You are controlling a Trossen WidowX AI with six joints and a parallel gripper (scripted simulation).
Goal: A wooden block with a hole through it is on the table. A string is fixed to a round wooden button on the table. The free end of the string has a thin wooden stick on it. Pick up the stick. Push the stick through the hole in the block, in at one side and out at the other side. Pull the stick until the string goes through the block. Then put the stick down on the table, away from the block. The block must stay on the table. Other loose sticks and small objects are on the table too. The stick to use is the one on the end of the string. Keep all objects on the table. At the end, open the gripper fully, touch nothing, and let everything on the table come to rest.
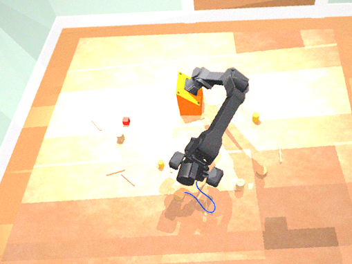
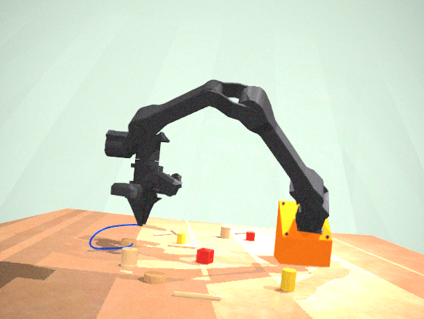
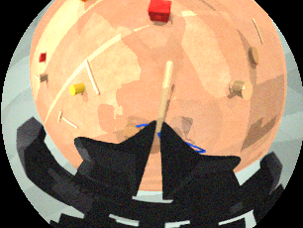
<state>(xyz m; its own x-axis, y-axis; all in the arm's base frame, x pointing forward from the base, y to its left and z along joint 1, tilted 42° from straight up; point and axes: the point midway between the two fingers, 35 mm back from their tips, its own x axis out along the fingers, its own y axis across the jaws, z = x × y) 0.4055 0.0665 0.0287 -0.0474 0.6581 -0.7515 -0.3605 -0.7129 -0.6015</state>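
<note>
Right now the round wooden button is 4 cm ahead of my gripper tip, 7 cm to the right of it and 5 cm below it. From my gripper tip the other things lie so: red cube: 16 cm behind, 4 cm to the left, 5 cm below; then loose stick: 18 cm behind, 30 cm to the left, 6 cm below; then thin wooden stick: 1 cm behind, 1 cm to the left.
</note>
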